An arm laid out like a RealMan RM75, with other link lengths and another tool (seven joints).
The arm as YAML. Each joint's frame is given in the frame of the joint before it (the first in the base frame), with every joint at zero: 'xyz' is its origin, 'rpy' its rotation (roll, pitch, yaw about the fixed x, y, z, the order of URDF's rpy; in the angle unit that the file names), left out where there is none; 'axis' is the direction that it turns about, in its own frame. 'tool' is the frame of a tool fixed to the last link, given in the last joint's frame.
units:
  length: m
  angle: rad
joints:
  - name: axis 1
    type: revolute
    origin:
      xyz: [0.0, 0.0, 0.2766]
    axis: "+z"
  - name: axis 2
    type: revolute
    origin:
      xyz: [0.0, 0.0, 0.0]
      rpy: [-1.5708, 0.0, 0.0]
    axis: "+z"
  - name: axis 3
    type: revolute
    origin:
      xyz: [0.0, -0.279, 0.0]
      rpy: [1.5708, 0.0, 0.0]
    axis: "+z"
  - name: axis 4
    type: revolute
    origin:
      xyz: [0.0, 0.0, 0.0]
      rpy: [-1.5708, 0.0, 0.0]
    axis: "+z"
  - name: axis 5
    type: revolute
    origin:
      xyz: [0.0, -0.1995, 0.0]
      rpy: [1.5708, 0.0, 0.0]
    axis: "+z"
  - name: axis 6
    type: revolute
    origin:
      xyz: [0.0, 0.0, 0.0]
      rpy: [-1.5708, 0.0, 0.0]
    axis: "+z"
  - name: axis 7
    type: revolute
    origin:
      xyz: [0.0, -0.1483, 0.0]
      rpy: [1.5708, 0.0, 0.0]
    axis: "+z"
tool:
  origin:
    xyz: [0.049, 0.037, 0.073]
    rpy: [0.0, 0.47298, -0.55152]
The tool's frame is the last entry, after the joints.
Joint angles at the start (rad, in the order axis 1, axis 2, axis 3, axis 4, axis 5, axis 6, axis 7):
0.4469 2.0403 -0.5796 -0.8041 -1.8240 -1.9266 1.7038
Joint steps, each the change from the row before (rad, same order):
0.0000 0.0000 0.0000 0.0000 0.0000 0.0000 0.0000
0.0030 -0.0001 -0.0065 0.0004 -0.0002 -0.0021 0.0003
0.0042 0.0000 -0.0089 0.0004 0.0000 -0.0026 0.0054
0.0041 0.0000 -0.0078 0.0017 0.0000 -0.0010 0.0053
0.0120 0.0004 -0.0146 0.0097 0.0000 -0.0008 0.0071
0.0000 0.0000 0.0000 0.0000 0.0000 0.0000 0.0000
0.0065 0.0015 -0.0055 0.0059 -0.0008 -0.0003 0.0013
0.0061 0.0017 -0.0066 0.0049 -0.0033 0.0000 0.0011
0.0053 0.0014 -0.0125 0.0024 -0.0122 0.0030 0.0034
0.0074 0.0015 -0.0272 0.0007 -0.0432 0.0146 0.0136
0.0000 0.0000 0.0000 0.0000 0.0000 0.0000 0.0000
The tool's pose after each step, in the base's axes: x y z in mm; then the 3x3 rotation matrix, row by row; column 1 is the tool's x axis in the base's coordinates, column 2 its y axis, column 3 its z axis. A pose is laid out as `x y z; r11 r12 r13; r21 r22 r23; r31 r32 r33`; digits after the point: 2 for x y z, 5 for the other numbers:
219.52 265.60 6.74; 0.96567 -0.14367 -0.21645; -0.07889 -0.95599 0.28258; -0.24752 -0.25581 -0.93450
218.51 265.00 5.97; 0.96662 -0.13659 -0.21678; -0.07393 -0.95875 0.27446; -0.24533 -0.24927 -0.93684
216.84 264.14 5.07; 0.96726 -0.13071 -0.21755; -0.07127 -0.96258 0.26147; -0.24358 -0.23741 -0.94037
215.33 263.60 4.15; 0.96758 -0.12717 -0.21820; -0.07052 -0.96565 0.25008; -0.24251 -0.22659 -0.94332
211.42 263.19 1.64; 0.96759 -0.11899 -0.22272; -0.06732 -0.97165 0.22665; -0.24338 -0.20431 -0.94817
211.42 263.19 1.64; 0.96759 -0.11899 -0.22272; -0.06732 -0.97165 0.22665; -0.24338 -0.20431 -0.94817
209.26 263.02 -0.02; 0.96733 -0.11458 -0.22616; -0.06493 -0.97425 0.21591; -0.24507 -0.19417 -0.94986
207.57 262.51 -2.04; 0.96781 -0.10947 -0.22664; -0.06283 -0.97703 0.20364; -0.24373 -0.18285 -0.95245
207.57 261.12 -5.38; 0.97096 -0.10433 -0.21530; -0.06448 -0.98073 0.18444; -0.23039 -0.16520 -0.95897
212.02 257.78 -13.30; 0.98008 -0.10492 -0.16860; -0.08129 -0.98660 0.14145; -0.18118 -0.12493 -0.97548
212.02 257.78 -13.30; 0.98008 -0.10492 -0.16860; -0.08129 -0.98660 0.14145; -0.18118 -0.12493 -0.97548

